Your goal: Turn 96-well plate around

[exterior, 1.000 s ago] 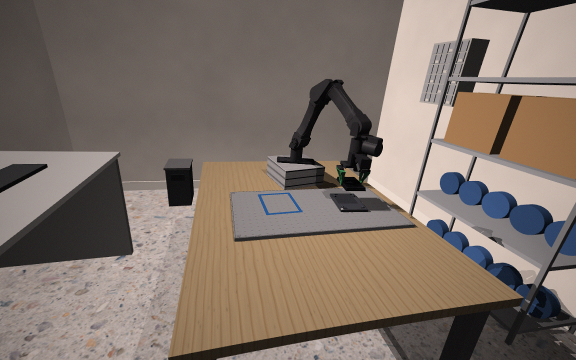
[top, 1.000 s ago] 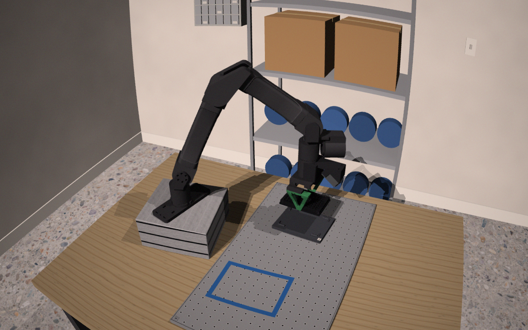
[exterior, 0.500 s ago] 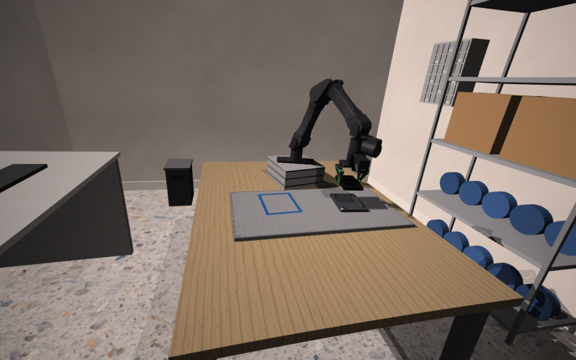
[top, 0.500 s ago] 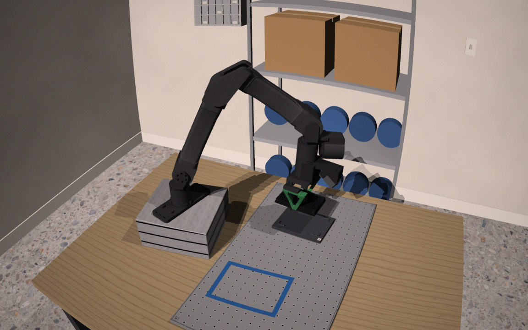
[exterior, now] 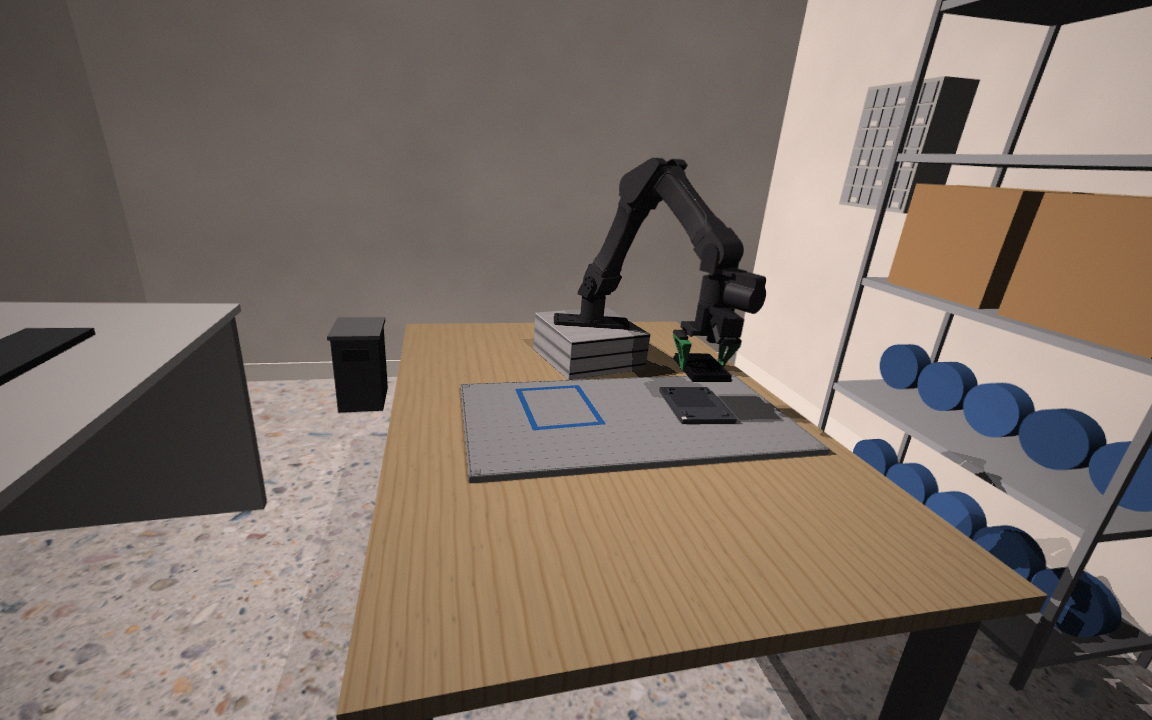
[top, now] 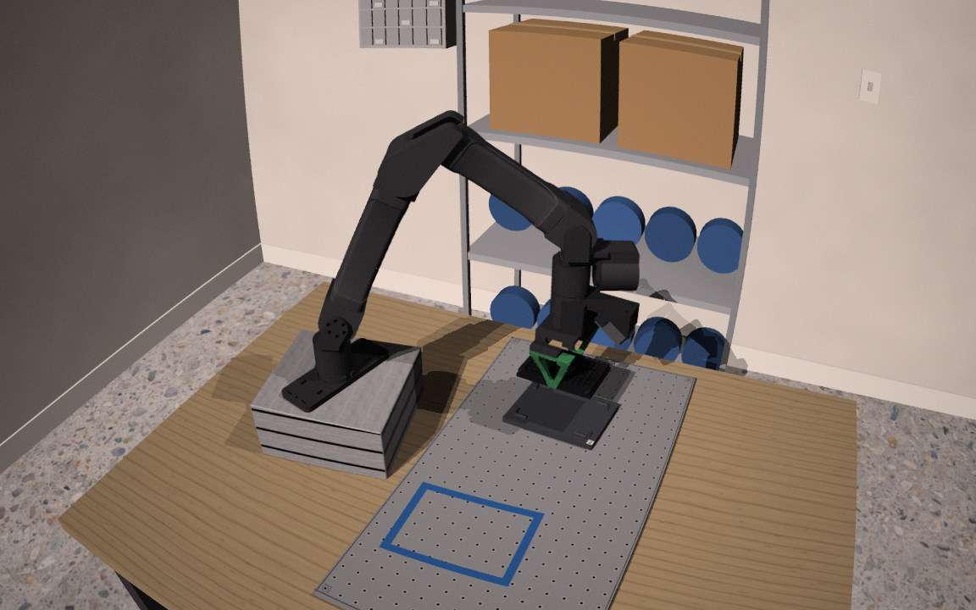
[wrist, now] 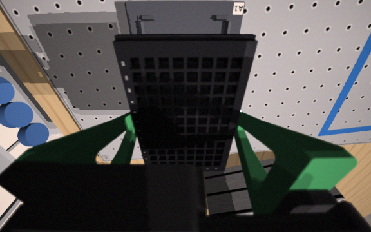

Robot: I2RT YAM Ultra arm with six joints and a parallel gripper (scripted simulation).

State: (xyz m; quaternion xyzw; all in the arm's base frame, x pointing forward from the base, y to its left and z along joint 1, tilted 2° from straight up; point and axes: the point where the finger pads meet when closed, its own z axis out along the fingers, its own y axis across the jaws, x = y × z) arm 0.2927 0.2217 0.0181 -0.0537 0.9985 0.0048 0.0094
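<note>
My gripper is now right at the black 96-well plate. The rest, counted from my hand: white A1 label (90 mm below, 80 mm ahead, 50 mm to the right); dark plate nest N1 (90 mm below).
</note>
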